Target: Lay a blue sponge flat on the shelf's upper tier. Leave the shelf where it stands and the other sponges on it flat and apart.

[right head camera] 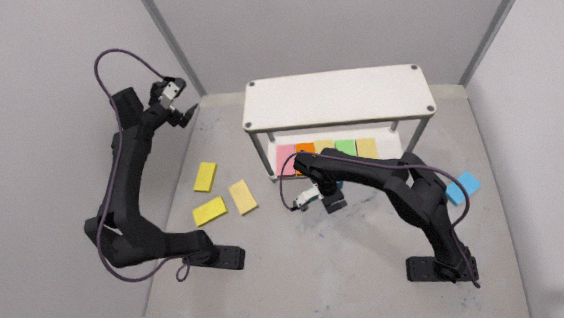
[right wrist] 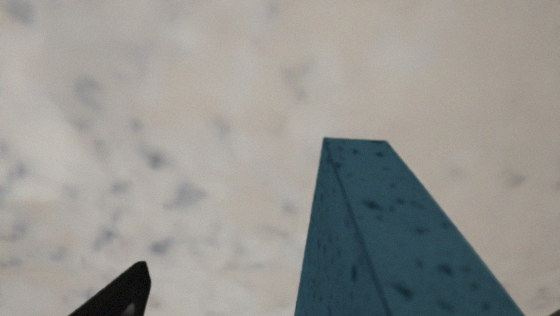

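The white shelf's upper tier [right head camera: 340, 95] is bare. On its lower tier lie a pink sponge [right head camera: 285, 159], an orange sponge [right head camera: 305, 148], a green sponge [right head camera: 345, 146] and pale yellow ones, flat in a row, partly hidden by the right arm. My right gripper [right head camera: 332, 196] [right wrist: 263, 272] is open in front of the shelf. A blue sponge [right head camera: 340, 185] [right wrist: 380, 225] stands between its parted fingers, mostly hidden in the head view. Another blue sponge [right head camera: 462, 187] lies on the floor at the right, partly behind the arm's cable. My left gripper [right head camera: 187, 114] is open and empty, left of the shelf.
Two bright yellow sponges [right head camera: 205, 176] [right head camera: 210, 211] and a pale yellow sponge [right head camera: 243, 197] lie on the floor left of the right gripper. The right arm reaches across the shelf's front. Grey posts [right head camera: 261, 154] [right head camera: 418, 135] hold up the upper tier. Walls stand around the floor.
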